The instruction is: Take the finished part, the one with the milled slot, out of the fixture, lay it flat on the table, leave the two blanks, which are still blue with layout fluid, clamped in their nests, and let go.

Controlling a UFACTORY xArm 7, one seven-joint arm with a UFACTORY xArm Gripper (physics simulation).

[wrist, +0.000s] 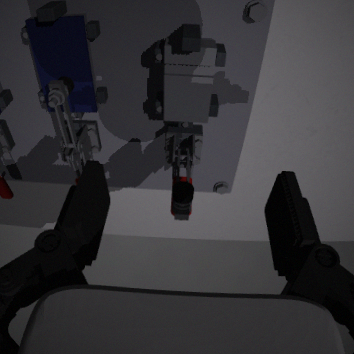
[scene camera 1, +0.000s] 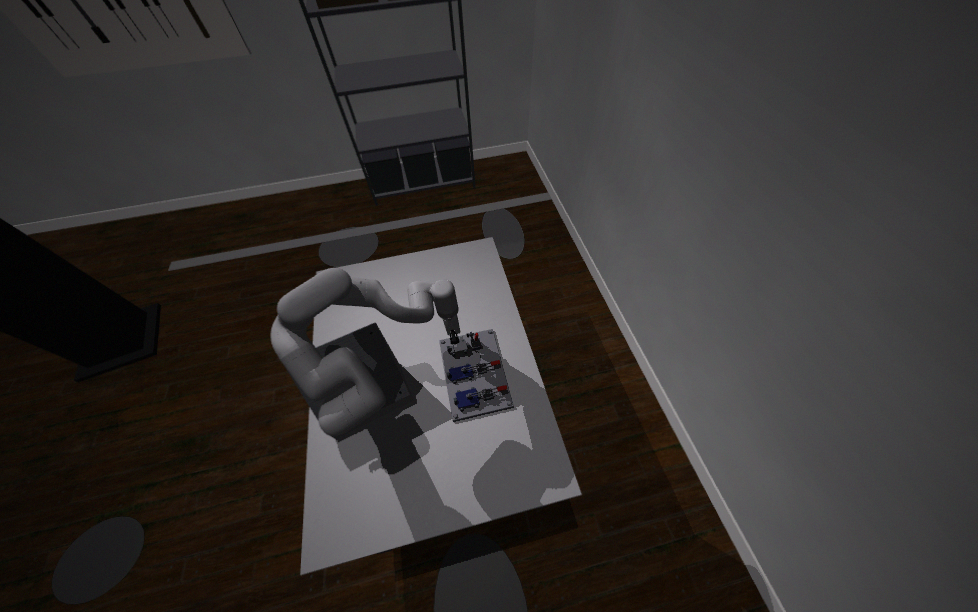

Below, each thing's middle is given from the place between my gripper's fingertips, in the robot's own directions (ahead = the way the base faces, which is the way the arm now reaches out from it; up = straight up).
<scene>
The finished part (wrist: 188, 75) lies 130 mm below my hand and 10 mm ahead of it.
</scene>
